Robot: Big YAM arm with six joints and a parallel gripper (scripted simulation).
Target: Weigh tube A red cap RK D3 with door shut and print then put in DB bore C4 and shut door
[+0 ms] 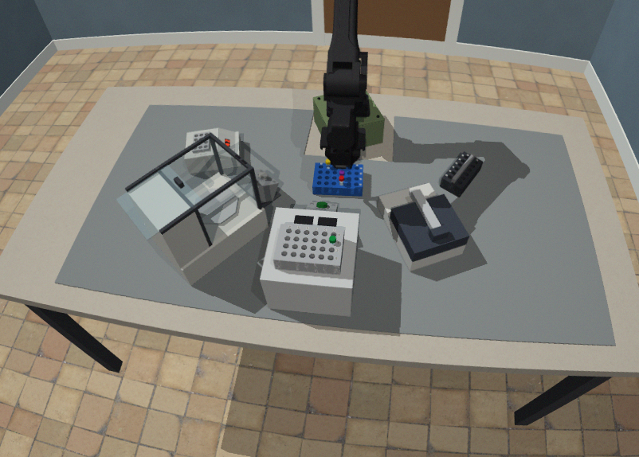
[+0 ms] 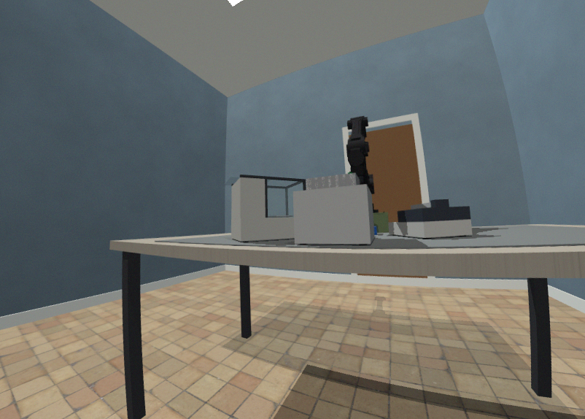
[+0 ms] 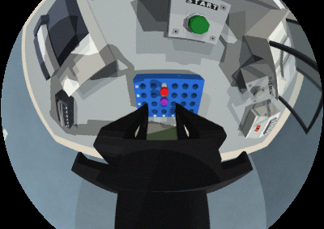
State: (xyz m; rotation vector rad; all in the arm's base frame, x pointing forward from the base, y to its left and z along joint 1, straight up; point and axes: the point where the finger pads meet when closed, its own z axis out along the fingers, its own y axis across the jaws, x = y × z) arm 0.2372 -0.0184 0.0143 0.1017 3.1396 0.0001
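My hand is 9 cm above the blue tube rack RK, 3 cm past it and 1 cm to the left of it. From my hand the other things lie so: black magnet block MG (32 cm to the left, 8 cm below, 4 cm behind); then grey well block (28 cm ahead, 7 cm to the right, 5 cm above); then spectrophotometer SP (19 cm to the left, 13 cm ahead, 3 cm below).
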